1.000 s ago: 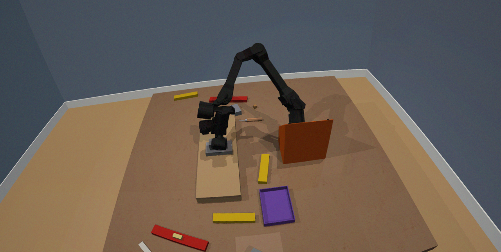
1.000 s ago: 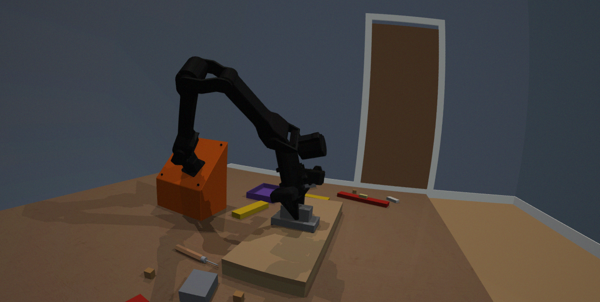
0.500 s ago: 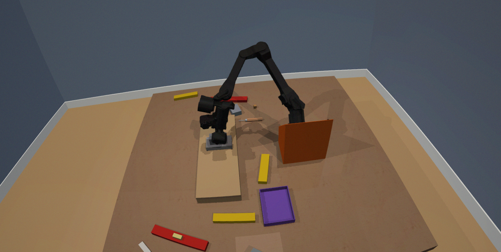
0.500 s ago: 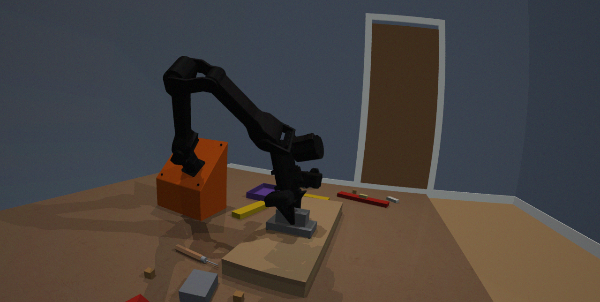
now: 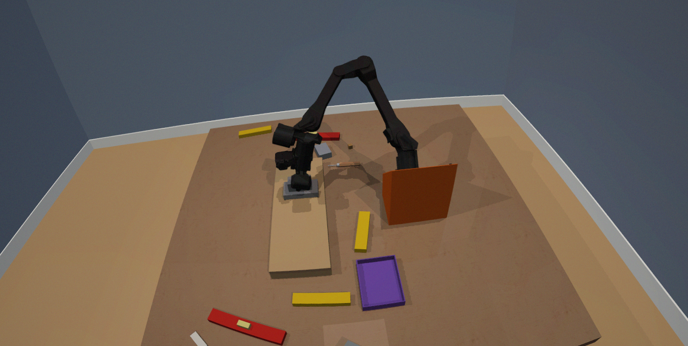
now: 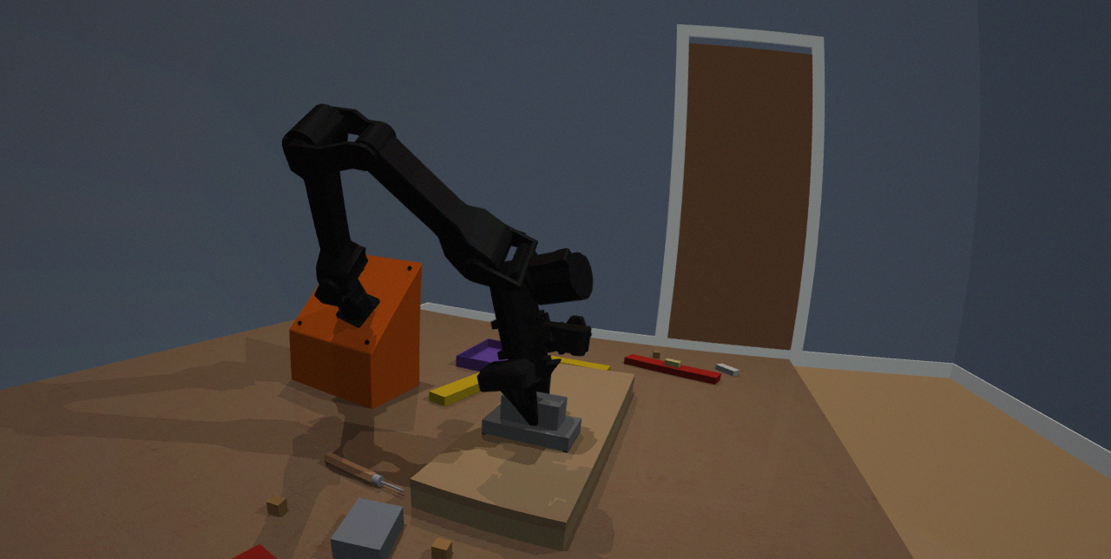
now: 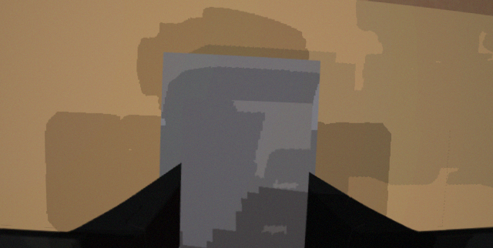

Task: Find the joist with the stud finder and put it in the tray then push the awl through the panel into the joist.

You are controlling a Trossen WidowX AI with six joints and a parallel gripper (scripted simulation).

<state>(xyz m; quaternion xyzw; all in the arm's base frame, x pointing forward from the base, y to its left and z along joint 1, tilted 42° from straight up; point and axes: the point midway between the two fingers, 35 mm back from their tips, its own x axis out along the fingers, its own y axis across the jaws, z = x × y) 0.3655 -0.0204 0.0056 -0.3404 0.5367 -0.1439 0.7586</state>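
My gripper tip is now 28 cm past the purple tray, 35 cm to the right of it and 5 cm above it. Also, from my gripper tip: awl 13 cm behind, 19 cm to the right, 6 cm below; then grey stud finder 2 cm behind, 2 cm above; then grey block 5 cm behind, 27 cm to the right, 5 cm below.
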